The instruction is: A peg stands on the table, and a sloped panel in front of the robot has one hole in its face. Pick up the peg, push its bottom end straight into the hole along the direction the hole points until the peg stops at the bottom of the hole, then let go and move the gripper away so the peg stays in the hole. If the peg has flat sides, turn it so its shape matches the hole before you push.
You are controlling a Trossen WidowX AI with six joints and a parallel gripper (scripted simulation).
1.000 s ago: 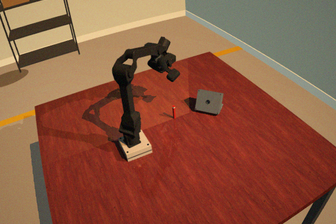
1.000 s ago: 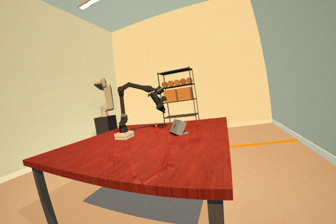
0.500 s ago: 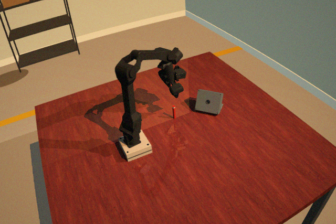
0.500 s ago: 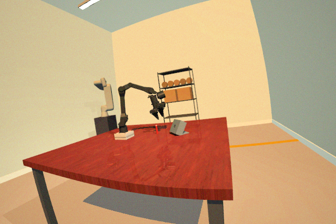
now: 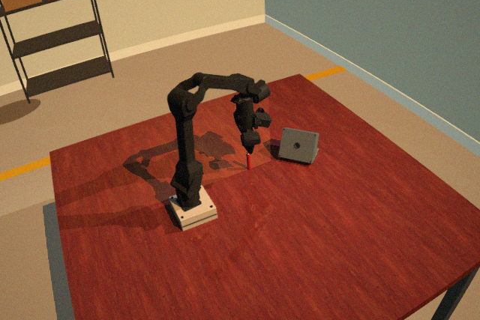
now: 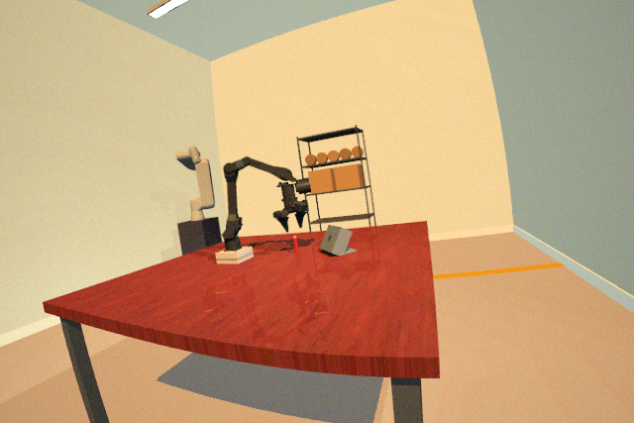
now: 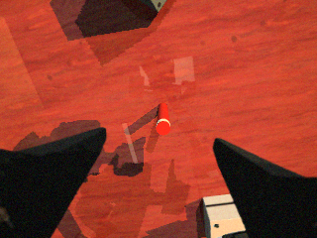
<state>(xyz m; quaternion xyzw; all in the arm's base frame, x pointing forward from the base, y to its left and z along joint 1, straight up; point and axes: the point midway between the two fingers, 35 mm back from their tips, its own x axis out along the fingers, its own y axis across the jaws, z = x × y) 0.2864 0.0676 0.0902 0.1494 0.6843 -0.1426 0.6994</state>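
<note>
The round red peg is 50 mm below my gripper tip. From my gripper tip the other things lie so: panel (190 mm ahead, 60 mm to the right, 50 mm below).
</note>
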